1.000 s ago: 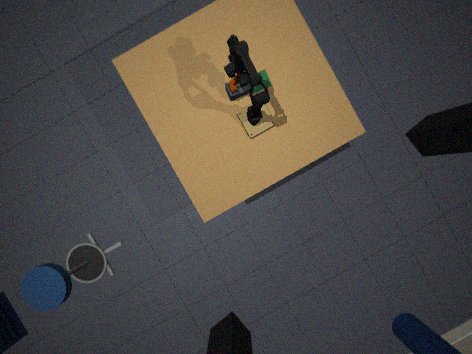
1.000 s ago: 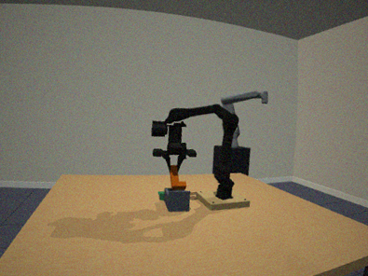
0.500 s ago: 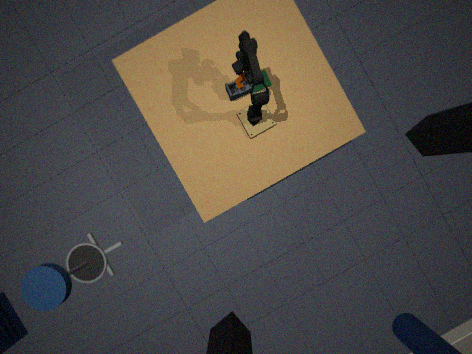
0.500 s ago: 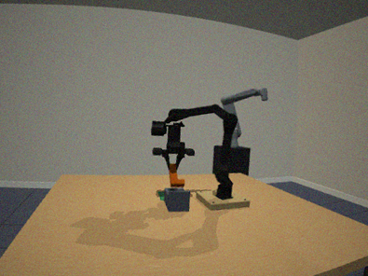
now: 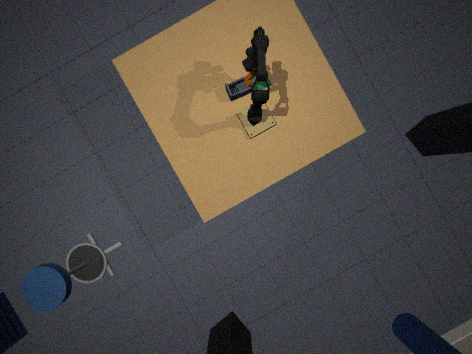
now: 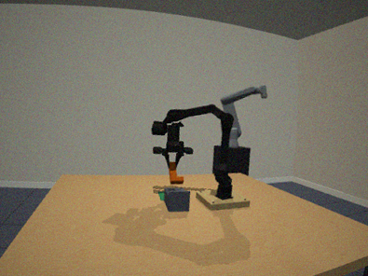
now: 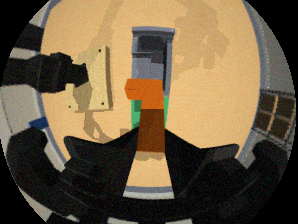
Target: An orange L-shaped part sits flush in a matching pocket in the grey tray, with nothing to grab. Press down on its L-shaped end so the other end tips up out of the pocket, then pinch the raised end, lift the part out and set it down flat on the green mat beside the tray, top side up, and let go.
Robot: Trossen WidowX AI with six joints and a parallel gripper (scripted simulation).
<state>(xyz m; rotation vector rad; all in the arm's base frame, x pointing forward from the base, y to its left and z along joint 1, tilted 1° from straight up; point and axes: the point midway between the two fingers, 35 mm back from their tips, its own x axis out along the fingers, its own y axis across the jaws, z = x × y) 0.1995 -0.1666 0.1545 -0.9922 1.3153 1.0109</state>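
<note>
Now: gripper tip 2 cm past the green mat, 4 cm to the left of it and 17 cm above it. From my gripper tip the other things lie so: orange L-shaped part: 1 cm behind, 3 cm to the left, 3 cm below.
</note>
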